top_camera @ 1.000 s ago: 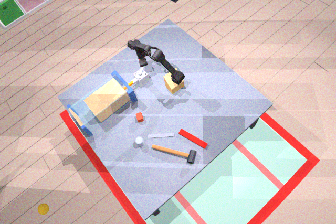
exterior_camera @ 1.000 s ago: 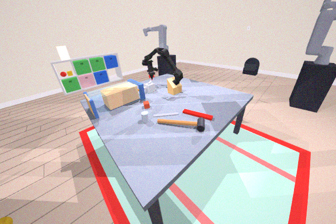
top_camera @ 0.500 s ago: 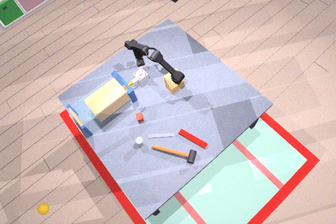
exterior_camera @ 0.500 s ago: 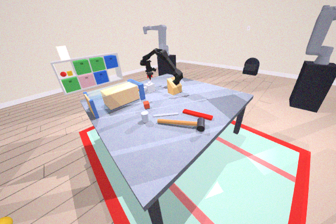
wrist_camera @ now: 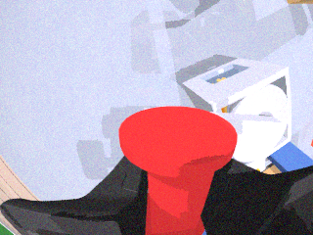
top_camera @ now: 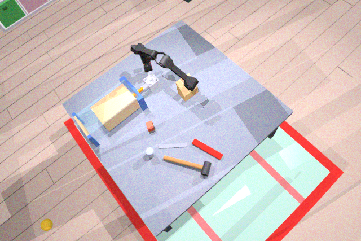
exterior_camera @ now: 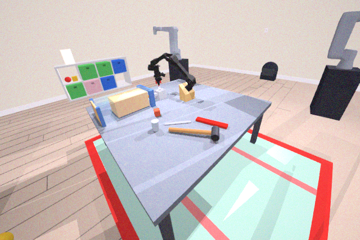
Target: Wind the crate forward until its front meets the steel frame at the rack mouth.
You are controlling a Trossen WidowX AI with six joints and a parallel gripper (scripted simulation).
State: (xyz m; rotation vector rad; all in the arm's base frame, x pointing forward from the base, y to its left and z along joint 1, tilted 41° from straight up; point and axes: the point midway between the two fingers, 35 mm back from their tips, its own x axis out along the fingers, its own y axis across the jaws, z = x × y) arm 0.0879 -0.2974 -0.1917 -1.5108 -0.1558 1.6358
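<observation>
Right now the white crank handle is 20 mm ahead of my gripper tip, 30 mm to the left of it and 10 mm below it. Round my gripper tip: white bar 310 mm ahead, 560 mm to the left, 110 mm below; then red knob 20 mm above; then white winch 40 mm ahead, 80 mm to the left, 80 mm below.
</observation>
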